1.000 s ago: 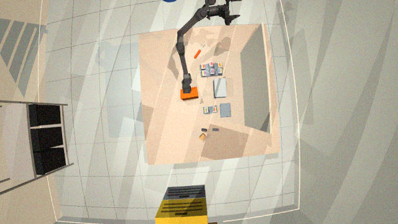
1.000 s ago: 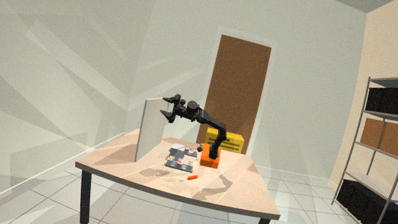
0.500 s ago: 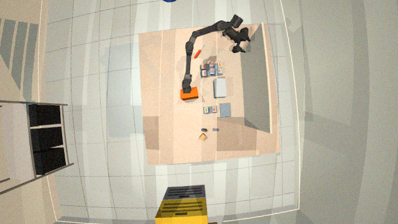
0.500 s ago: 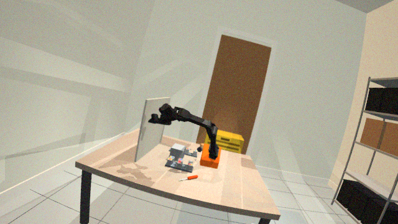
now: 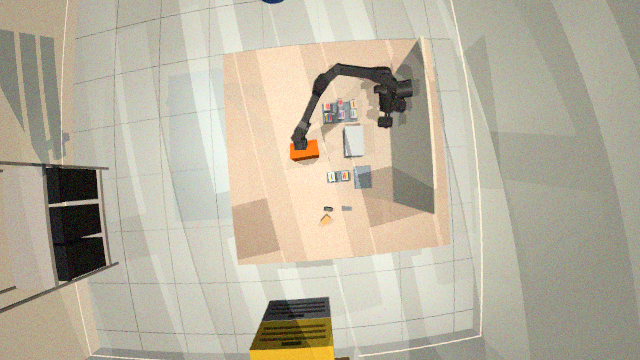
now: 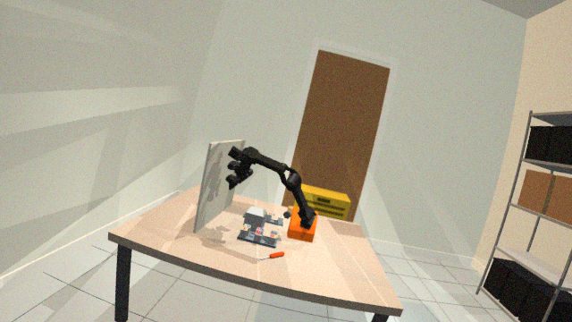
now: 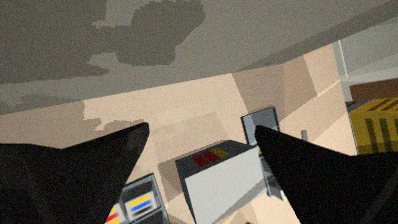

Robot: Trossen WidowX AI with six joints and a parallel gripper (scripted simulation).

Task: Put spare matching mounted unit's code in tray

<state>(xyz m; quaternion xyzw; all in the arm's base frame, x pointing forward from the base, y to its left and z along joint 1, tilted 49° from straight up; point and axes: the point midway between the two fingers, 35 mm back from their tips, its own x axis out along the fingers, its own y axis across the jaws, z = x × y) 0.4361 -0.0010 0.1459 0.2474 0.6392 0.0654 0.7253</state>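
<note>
My gripper tip is now 280 mm past the grey spare, 180 mm above it and 140 mm to the right of it. Round my gripper tip: holder: 260 mm to the right, 230 mm behind, 210 mm below; tall grey panel: 90 mm ahead, 70 mm to the right; shallow grey tray: 270 mm to the right, 220 mm below, 90 mm behind.
</note>
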